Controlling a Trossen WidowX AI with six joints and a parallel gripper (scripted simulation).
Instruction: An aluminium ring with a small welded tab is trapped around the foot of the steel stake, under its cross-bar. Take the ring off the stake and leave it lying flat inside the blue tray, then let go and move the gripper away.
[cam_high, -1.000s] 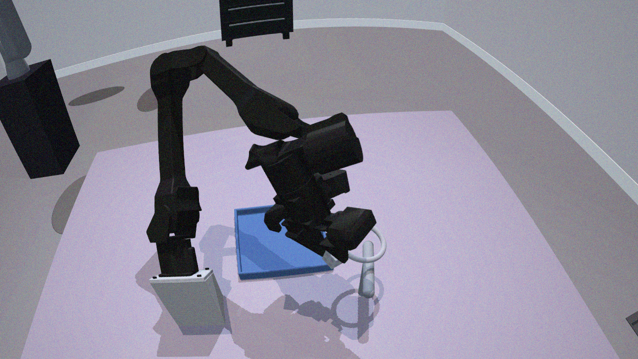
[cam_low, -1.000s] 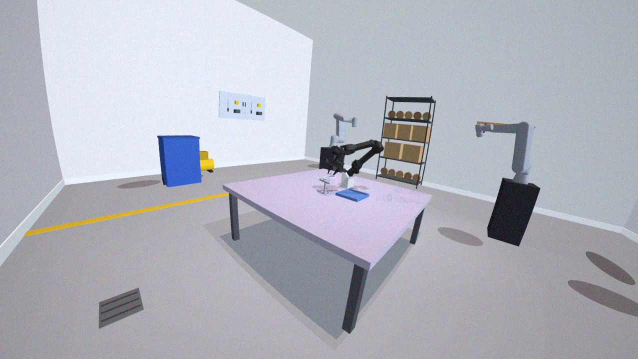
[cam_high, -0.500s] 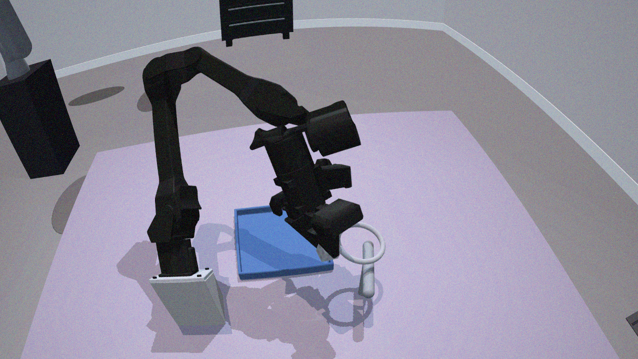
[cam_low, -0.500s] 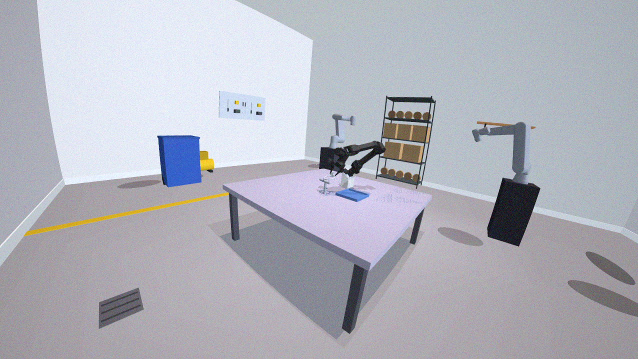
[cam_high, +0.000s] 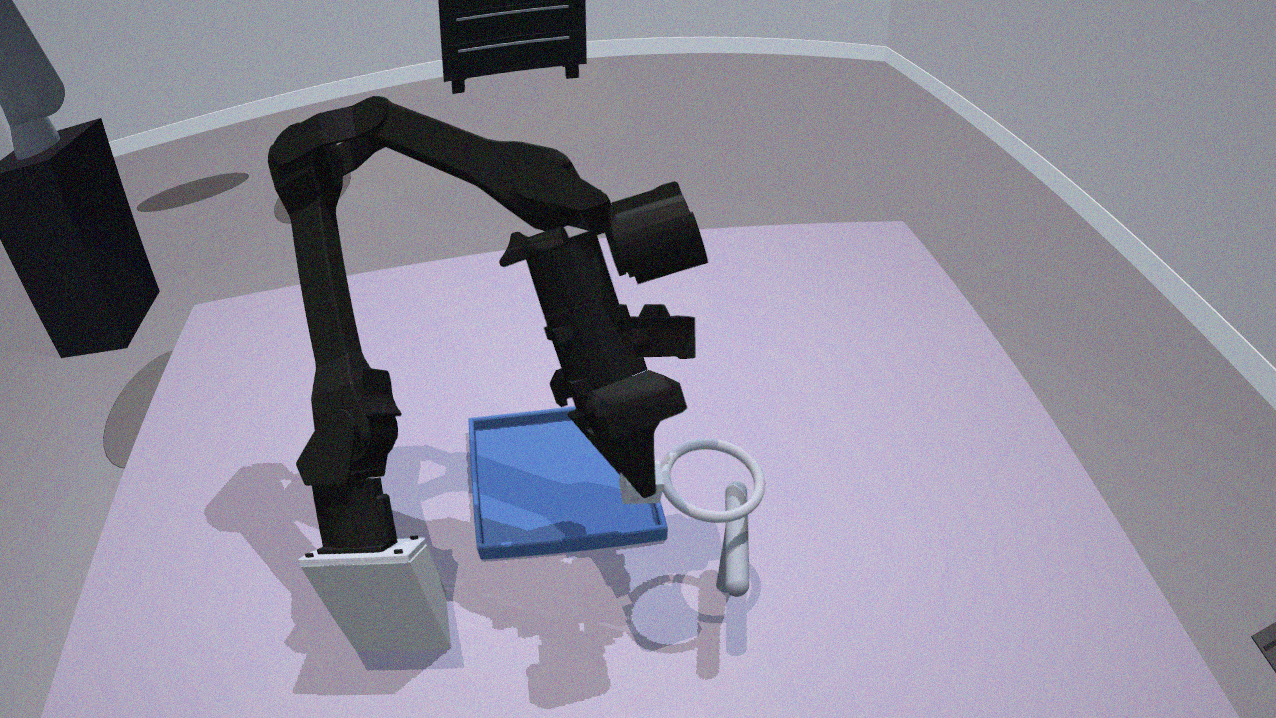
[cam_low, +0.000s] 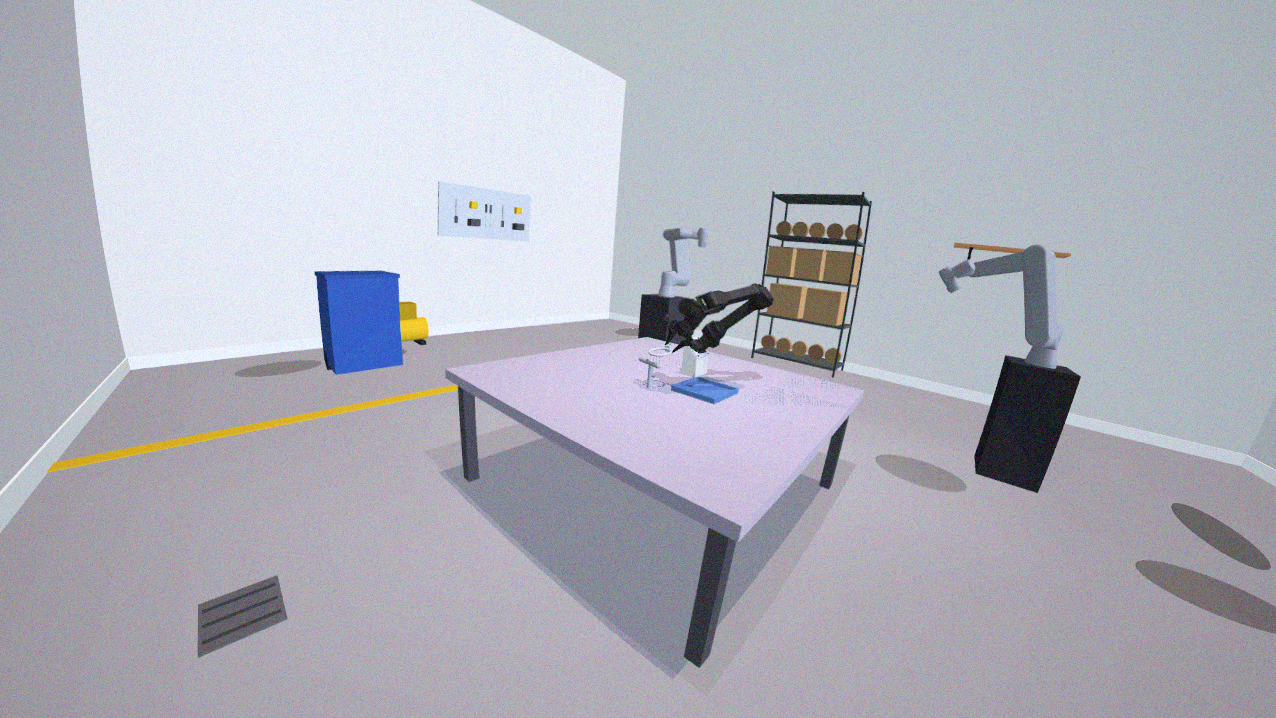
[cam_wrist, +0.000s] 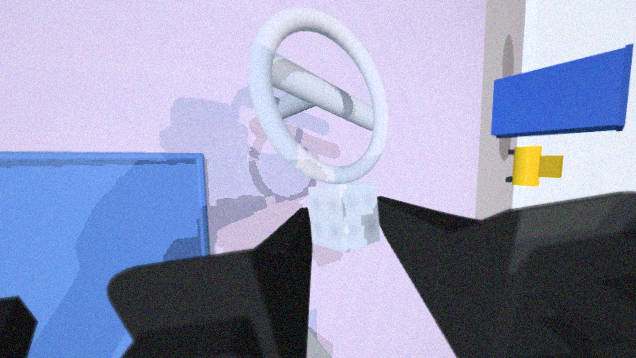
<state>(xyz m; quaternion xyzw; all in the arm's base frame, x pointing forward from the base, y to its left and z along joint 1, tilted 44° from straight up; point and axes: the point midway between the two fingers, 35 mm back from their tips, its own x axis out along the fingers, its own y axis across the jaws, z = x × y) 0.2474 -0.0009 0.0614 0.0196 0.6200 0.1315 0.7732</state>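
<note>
Right now my gripper tip is 7 cm past the blue tray, 15 cm to the right of it and 14 cm above it. The rest, counted from my gripper tip: aluminium ring (5 cm ahead).
</note>
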